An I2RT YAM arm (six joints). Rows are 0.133 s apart.
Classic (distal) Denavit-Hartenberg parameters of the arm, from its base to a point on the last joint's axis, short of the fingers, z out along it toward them. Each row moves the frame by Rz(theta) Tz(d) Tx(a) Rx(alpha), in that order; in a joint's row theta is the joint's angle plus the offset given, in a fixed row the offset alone. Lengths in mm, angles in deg.
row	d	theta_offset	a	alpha
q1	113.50	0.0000	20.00	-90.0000
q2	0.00	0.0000	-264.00	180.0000
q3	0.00	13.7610	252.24	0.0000
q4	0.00	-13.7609	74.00	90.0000
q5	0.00	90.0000	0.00	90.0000
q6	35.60	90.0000	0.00	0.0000
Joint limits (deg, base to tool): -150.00..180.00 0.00..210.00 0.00..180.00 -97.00..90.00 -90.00..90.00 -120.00..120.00
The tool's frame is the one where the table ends.
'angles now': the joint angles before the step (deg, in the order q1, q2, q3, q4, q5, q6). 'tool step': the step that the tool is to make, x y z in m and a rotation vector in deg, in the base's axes. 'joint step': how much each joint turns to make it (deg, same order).
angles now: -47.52 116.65 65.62 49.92 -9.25 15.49
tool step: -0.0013 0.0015 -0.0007 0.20 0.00 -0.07
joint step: 0.01 -0.29 -0.59 0.18 0.08 0.14
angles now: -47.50 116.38 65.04 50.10 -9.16 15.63
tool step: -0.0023 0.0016 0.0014 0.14 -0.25 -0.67
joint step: -0.03 -0.65 -0.69 0.15 0.64 0.30
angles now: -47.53 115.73 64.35 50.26 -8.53 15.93
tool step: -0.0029 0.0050 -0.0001 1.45 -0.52 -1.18
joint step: 0.28 -1.13 -1.50 -0.15 1.42 1.41
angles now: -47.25 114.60 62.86 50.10 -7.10 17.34
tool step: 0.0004 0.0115 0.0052 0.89 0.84 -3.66
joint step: 1.51 -2.47 -1.61 -2.07 5.16 0.21
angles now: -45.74 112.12 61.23 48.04 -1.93 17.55
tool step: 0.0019 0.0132 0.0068 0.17 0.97 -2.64
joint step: 1.81 -2.54 -1.37 -1.99 4.48 -0.31
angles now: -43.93 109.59 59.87 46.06 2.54 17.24
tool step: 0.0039 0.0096 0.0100 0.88 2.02 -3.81
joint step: 1.80 -2.36 0.51 -4.93 5.65 -0.28
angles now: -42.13 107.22 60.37 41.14 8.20 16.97
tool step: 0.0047 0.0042 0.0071 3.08 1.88 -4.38
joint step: 1.32 -1.24 2.10 -7.14 5.50 1.84
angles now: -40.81 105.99 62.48 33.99 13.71 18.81
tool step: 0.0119 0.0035 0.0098 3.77 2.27 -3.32
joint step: 1.78 -0.07 4.67 -9.62 4.69 2.56
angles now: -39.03 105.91 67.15 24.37 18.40 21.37
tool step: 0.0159 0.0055 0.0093 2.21 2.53 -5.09
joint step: 2.43 1.12 5.55 -8.73 7.15 2.51
